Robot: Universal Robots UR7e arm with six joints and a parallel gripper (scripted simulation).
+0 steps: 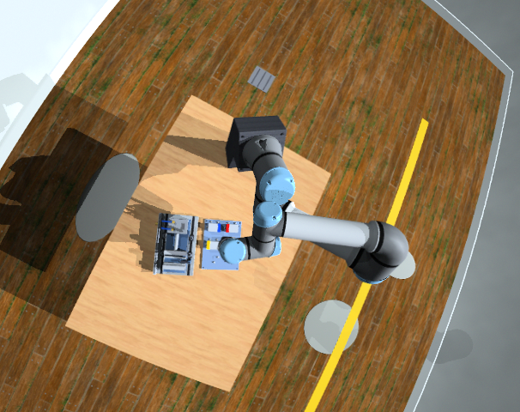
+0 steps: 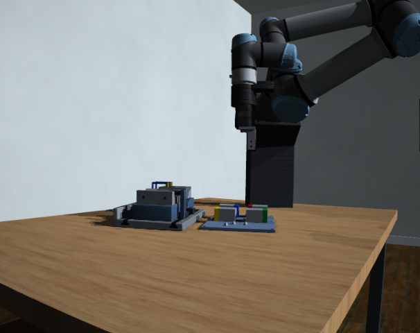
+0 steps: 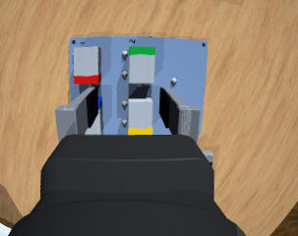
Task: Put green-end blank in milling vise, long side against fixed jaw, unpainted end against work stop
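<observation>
Now: hand 1 cm short of the green-ended blank, 3 cm to the right of it and 20 cm above it. Also, from my hand: red-ended blank (7 cm behind, 2 cm to the right, 20 cm below); yellow-ended blank (6 cm ahead, 5 cm to the right, 20 cm below); blue-ended blank (2 cm behind, 9 cm to the right, 20 cm below).
</observation>
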